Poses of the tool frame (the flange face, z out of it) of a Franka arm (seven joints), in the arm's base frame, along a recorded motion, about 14 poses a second.
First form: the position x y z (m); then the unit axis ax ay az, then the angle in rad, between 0 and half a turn.
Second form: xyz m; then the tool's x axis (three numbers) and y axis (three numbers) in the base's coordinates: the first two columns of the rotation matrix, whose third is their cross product. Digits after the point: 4 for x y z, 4 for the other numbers.
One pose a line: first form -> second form
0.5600 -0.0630 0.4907 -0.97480 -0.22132 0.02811 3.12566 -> 0.5600 -0.0630 0.4907 0.9005 0.4319 -0.0513 0.4310 -0.9019 -0.0280
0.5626 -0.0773 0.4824 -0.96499 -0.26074 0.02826 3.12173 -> 0.5626 -0.0773 0.4824 0.8624 0.5037 -0.0494 0.5026 -0.8638 -0.0339
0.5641 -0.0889 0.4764 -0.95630 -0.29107 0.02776 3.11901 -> 0.5641 -0.0889 0.4764 0.8290 0.5573 -0.0465 0.5560 -0.8303 -0.0378
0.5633 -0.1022 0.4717 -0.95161 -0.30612 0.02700 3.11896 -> 0.5633 -0.1022 0.4717 0.8111 0.5832 -0.0445 0.5819 -0.8123 -0.0381
